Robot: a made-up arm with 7 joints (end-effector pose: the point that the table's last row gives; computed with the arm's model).
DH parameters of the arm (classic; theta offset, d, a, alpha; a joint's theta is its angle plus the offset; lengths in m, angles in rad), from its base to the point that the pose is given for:
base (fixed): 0 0.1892 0.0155 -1.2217
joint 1: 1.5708 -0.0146 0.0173 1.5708
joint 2: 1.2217 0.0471 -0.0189 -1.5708
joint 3: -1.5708 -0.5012 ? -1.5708
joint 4: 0 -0.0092 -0.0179 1.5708
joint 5: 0 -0.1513 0.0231 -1.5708
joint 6: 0 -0.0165 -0.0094 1.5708
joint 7: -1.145 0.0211 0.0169 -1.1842
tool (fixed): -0.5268 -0.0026 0 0
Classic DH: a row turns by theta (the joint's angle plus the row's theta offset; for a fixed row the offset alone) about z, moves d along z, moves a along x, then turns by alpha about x.
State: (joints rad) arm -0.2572 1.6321 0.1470 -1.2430 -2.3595 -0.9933 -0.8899
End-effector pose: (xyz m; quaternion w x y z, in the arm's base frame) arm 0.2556 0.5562 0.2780 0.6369 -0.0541 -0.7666 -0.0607
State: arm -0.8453 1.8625 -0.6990 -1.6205 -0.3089 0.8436 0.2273
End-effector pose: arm 0.2623 0.4451 0.3157 0.5664 0.4670 0.5139 -0.4439
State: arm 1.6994 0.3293 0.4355 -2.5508 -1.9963 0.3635 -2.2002
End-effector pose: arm -0.4347 0.0344 0.0920 0.6465 -0.0639 -0.6773 -0.3452
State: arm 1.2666 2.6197 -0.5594 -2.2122 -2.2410 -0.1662 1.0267
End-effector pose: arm 0.2497 0.4289 0.2295 0.7907 0.0396 -0.3858 0.4736
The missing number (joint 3, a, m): 0.0256
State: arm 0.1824 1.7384 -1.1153 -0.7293 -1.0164 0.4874 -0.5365
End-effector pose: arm 0.0156 0.6233 0.1553 0.4157 0.0598 -0.9064 0.0456
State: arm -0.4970 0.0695 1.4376 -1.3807 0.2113 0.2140 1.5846
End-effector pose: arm 0.3466 0.1290 -0.2317 0.3300 0.0512 -0.9335 0.1306
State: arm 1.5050 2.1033 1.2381 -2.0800 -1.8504 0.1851 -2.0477
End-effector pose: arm 0.2095 0.4272 0.2487 0.3203 -0.3477 -0.3522 -0.8078
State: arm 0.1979 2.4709 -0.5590 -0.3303 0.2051 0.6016 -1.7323
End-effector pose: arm 0.1487 0.4394 0.5836 0.0178 -0.3944 0.8747 0.2810
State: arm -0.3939 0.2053 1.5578 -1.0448 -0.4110 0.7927 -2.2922
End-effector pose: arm 0.3111 0.1877 -0.2928 0.3042 -0.2819 0.5785 -0.7024
